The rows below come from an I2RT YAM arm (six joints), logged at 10 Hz.
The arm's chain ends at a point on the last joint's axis. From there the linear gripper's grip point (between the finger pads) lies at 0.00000 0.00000 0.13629 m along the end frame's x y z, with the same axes.
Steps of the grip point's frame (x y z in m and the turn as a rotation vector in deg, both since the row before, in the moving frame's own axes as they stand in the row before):
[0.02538 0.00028 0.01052 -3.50 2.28 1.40]
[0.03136 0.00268 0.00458 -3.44 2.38 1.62]
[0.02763 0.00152 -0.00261 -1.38 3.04 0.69]
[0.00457 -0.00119 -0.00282 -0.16 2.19 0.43]
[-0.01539 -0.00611 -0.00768 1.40 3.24 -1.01]
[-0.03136 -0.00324 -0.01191 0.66 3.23 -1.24]
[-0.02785 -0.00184 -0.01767 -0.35 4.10 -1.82]
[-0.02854 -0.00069 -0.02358 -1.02 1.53 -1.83]
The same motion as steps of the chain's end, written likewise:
[0.02006 -0.00810 0.01088 -3.50 2.28 1.40]
[0.02582 -0.00557 0.00494 -3.44 2.38 1.62]
[0.02042 -0.00180 -0.00238 -1.38 3.04 0.69]
[-0.00064 -0.00159 -0.00272 -0.16 2.19 0.43]
[-0.02306 -0.00271 -0.00742 1.40 3.24 -1.01]
[-0.03902 -0.00159 -0.01168 0.66 3.23 -1.24]
[-0.03761 -0.00252 -0.01732 -0.35 4.10 -1.82]
[-0.03222 -0.00306 -0.02351 -1.02 1.53 -1.83]

